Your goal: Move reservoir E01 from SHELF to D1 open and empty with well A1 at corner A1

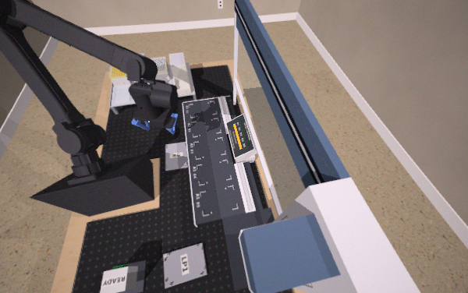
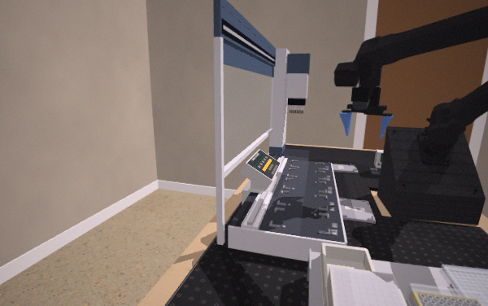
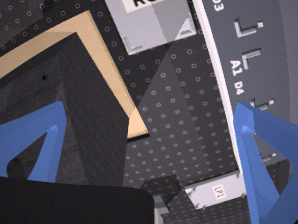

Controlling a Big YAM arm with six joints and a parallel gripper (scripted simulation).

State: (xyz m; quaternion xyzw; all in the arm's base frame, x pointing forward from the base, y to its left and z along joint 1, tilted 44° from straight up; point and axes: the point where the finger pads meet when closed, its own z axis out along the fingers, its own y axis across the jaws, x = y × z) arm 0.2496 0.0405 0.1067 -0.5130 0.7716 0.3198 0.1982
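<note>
Right now my hand is 57 cm to the right of the white block, 12 cm above it and 9 cm short of it. Round my hand: shelf 51 cm to the left, 19 cm below, 8 cm behind; pipetting head 48 cm to the right, 23 cm ahead, 15 cm above.
</note>
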